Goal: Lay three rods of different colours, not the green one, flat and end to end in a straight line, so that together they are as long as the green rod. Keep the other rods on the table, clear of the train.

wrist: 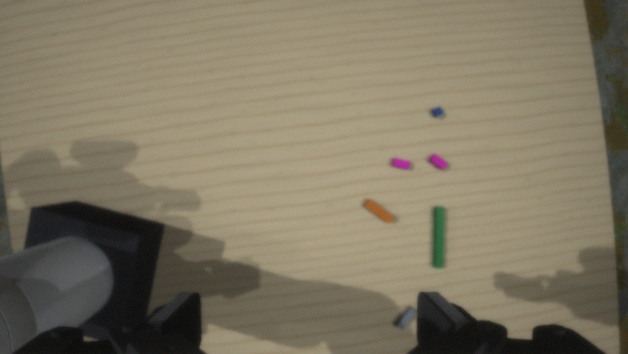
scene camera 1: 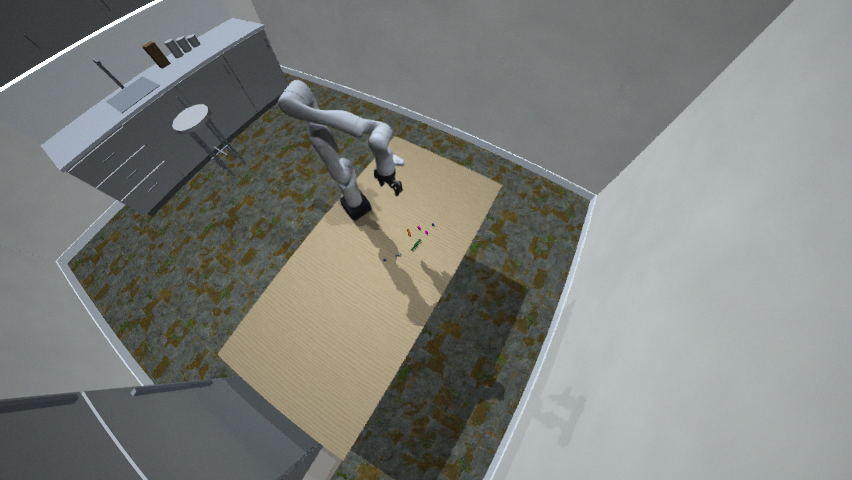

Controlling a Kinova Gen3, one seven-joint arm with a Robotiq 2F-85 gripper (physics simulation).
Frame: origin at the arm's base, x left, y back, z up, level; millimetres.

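Seen in the pictures: gripper, fingertip midpoint: (wrist: pixel 309 318) (scene camera 1: pixel 389 190); arm's base, link origin: (wrist: pixel 74 277) (scene camera 1: pixel 354 200).
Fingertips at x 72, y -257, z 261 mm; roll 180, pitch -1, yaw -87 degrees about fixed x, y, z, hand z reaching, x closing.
Offsets run from my fingertips to a thing's middle. Level surfaces: height alone.
A long green rod {dx -17, dy -172, dz -349 mm} (scene camera 1: pixel 416 245) (wrist: pixel 438 237) lies flat on the table {dz -355 mm} (scene camera 1: pixel 310 321) (wrist: pixel 250 100). An orange rod {dx +14, dy -91, dz -349 mm} (scene camera 1: pixel 409 232) (wrist: pixel 379 211) lies slanted near it. Two short magenta rods lie close together: one magenta rod {dx +76, dy -116, dz -349 mm} (scene camera 1: pixel 419 227) (wrist: pixel 401 164) and another magenta rod {dx +81, dy -165, dz -349 mm} (scene camera 1: pixel 426 232) (wrist: pixel 438 162). A small blue piece {dx +146, dy -161, dz -349 mm} (scene camera 1: pixel 432 224) (wrist: pixel 437 112) lies beyond them. A grey-blue rod {dx -126, dy -136, dz -349 mm} (scene camera 1: pixel 398 254) (wrist: pixel 405 318) lies beside the right finger's tip in the wrist view. A small dark blue piece {dx -197, dy -104, dz -349 mm} (scene camera 1: pixel 384 259) lies near it in the scene view. My gripper (scene camera 1: pixel 397 189) (wrist: pixel 309 318) is open and empty, high above the table.
The robot's black base (scene camera 1: pixel 355 207) (wrist: pixel 95 235) stands on the table, and the arm's shadow falls across the table near the grey-blue rod. A stool (scene camera 1: pixel 190 118) and a kitchen counter (scene camera 1: pixel 238 35) stand off the table, behind the arm. The green rod lies toward the table's edge.
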